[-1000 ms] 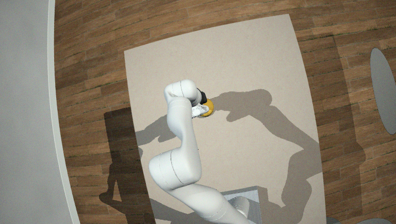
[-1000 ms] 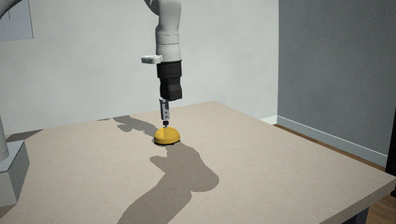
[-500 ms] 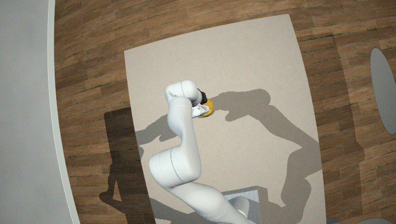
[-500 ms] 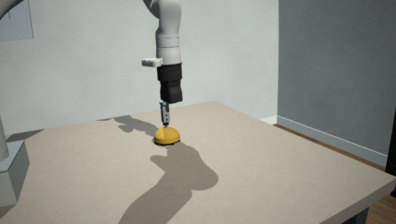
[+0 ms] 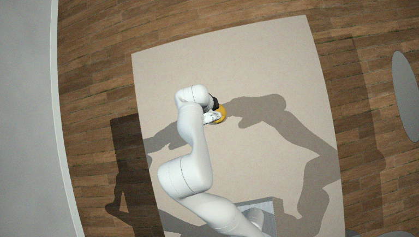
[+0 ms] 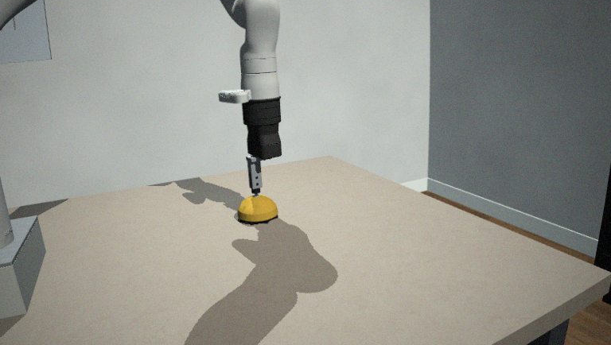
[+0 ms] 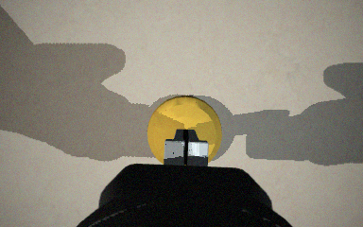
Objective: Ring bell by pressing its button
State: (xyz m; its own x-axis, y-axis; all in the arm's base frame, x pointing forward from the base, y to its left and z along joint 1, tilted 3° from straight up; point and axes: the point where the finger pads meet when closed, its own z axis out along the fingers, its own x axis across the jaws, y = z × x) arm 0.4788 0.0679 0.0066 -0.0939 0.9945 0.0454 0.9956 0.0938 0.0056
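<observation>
Now: the black button 3 cm below my hand.
</observation>
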